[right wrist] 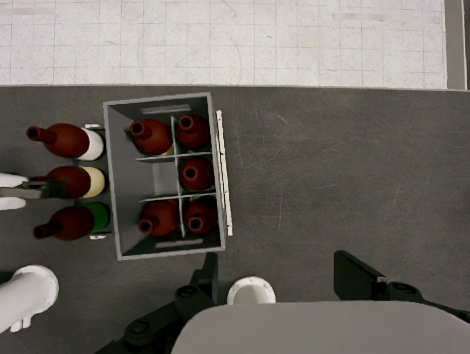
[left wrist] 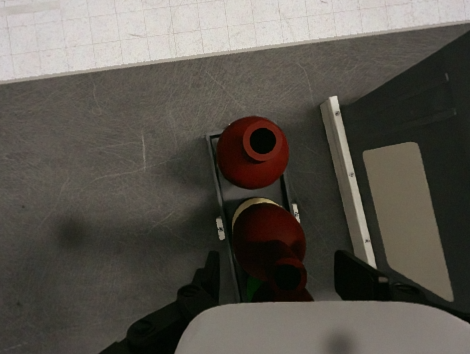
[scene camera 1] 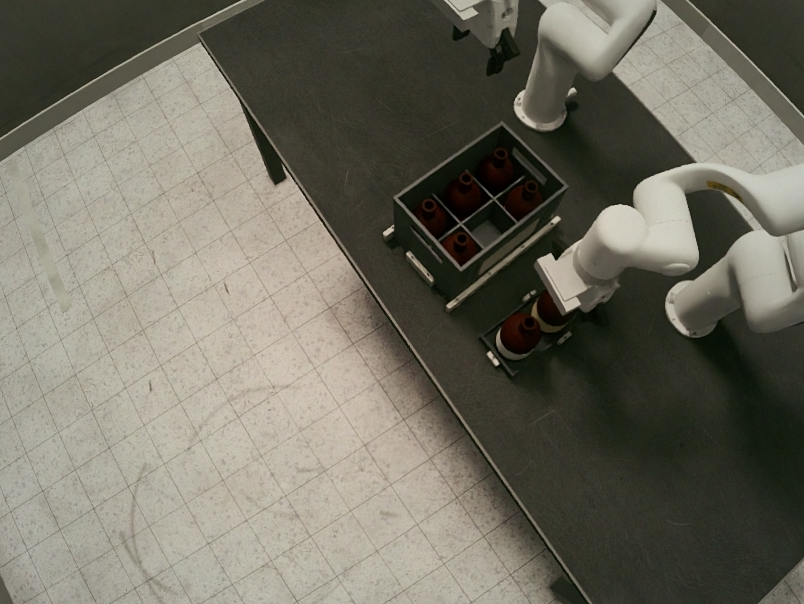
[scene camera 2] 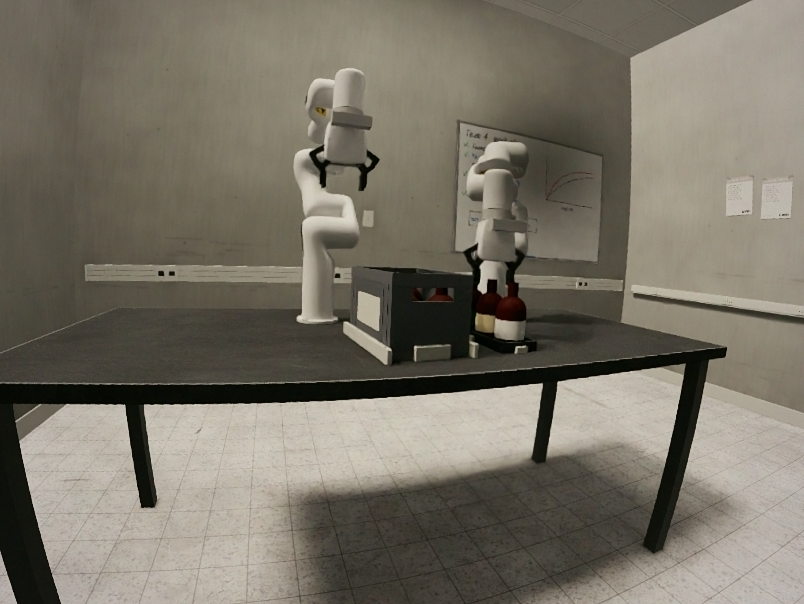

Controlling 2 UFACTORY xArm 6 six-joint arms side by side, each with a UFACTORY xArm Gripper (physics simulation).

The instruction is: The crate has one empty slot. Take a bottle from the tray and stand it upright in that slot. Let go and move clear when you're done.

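Frame: origin at the left arm's base, x up, y right, z ahead, level; metres.
Seen in the pictures: left gripper, between the fingertips: (right wrist: 40, 184) (left wrist: 276, 270) (scene camera 2: 493, 284); right gripper, between the fingertips: (right wrist: 275, 271) (scene camera 1: 477, 54) (scene camera 2: 342, 189); left arm's base, origin of its link: (right wrist: 35, 287) (scene camera 1: 691, 309); right arm's base, origin of its link: (right wrist: 250, 299) (scene camera 1: 539, 110) (scene camera 2: 317, 320).
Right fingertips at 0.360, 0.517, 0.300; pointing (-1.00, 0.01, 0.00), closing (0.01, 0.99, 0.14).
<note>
Pixels of each thing's top centre, then the offset from my right fingertips to it, as dx, dy, dz. "*": a spot on its surface instead.
- dark grey crate, centre of its top: (right wrist: 163, 176) (scene camera 1: 483, 191) (scene camera 2: 407, 270) -0.185, -0.155, +0.050
- tray, a spot on its surface: (left wrist: 215, 170) * -0.335, -0.449, +0.078
- white-label, centre of its top: (left wrist: 262, 140) (scene camera 1: 529, 322) (scene camera 2: 513, 282) (right wrist: 33, 133) -0.200, -0.405, +0.093
- cream-label, centre of its top: (left wrist: 287, 277) (scene camera 1: 567, 292) (scene camera 2: 492, 279) (right wrist: 34, 183) -0.200, -0.389, +0.004
- green-label, centre of its top: (right wrist: 39, 232) -0.200, -0.369, -0.082
- pale rail, centre of its top: (left wrist: 359, 207) (scene camera 1: 506, 260) -0.330, -0.252, +0.027
The dark grey crate (scene camera 1: 408, 237) (scene camera 2: 402, 325) (right wrist: 125, 175) holds several red-brown bottles; its empty slot (scene camera 1: 487, 230) (right wrist: 165, 179) is the middle one of the row facing the tray (scene camera 1: 486, 342) (left wrist: 215, 170). On the tray stand three upright bottles: white-label (scene camera 1: 519, 334) (scene camera 2: 510, 308) (left wrist: 235, 160) (right wrist: 65, 141), cream-label (scene camera 1: 552, 312) (scene camera 2: 488, 312) (left wrist: 265, 235) (right wrist: 75, 181) in the middle, and green-label (left wrist: 255, 287) (right wrist: 72, 223). My left gripper (scene camera 2: 495, 278) (left wrist: 276, 270) is open, its fingers either side of the cream-label bottle's neck. My right gripper (scene camera 1: 478, 48) (scene camera 2: 343, 185) (right wrist: 275, 271) is open and empty, high above the table.
A pale rail (scene camera 1: 503, 263) (left wrist: 350, 175) runs along the crate's side, between crate and tray. The crate's high wall stands beside my left gripper. The table's long edge (scene camera 1: 415, 357) lies beyond the tray and crate. The right arm's base (scene camera 1: 542, 113) stands near the crate.
</note>
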